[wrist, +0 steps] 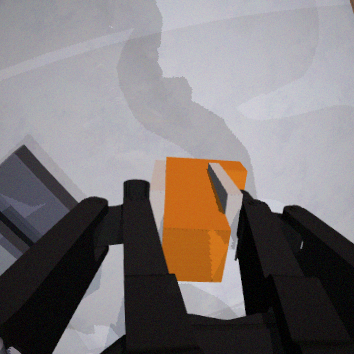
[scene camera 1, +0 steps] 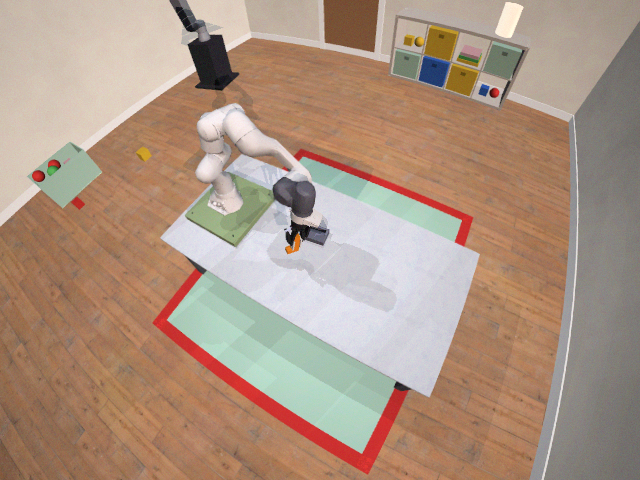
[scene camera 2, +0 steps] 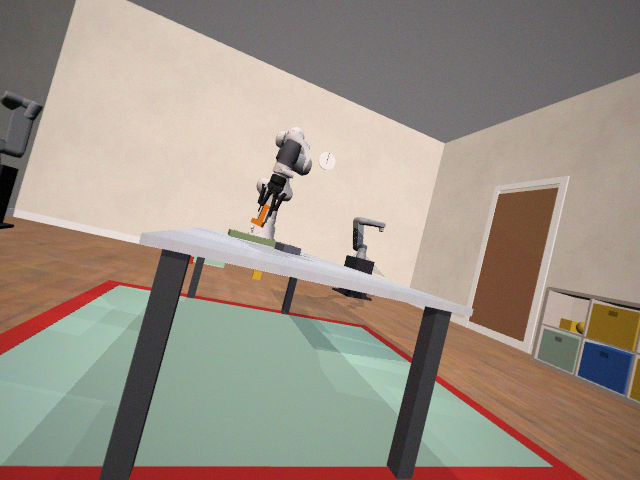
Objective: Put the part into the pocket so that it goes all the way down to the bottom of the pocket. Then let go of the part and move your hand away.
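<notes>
The orange L-shaped part (scene camera 1: 296, 243) (scene camera 2: 262, 215) (wrist: 195, 195) is held tilted in the air above the table, its foot at the lower end. My gripper (scene camera 1: 296, 238) (scene camera 2: 268, 205) (wrist: 185, 181) is shut on the part, with one light finger pad on each side of it. The dark grey block with the pocket (scene camera 1: 321, 237) (scene camera 2: 287, 248) (wrist: 37, 185) lies on the table beside the gripper, at the left edge in the wrist view. The part is above the block's level and apart from it. The inside of the pocket is mostly hidden.
The white table (scene camera 1: 413, 289) (scene camera 2: 361, 281) carries the green base plate (scene camera 1: 235, 238) (scene camera 2: 248, 237) under the arm's foot. The arm's shadow falls over the table. A shelf (scene camera 1: 463, 26) and another robot on a black stand (scene camera 1: 210, 59) (scene camera 2: 358, 264) are far off.
</notes>
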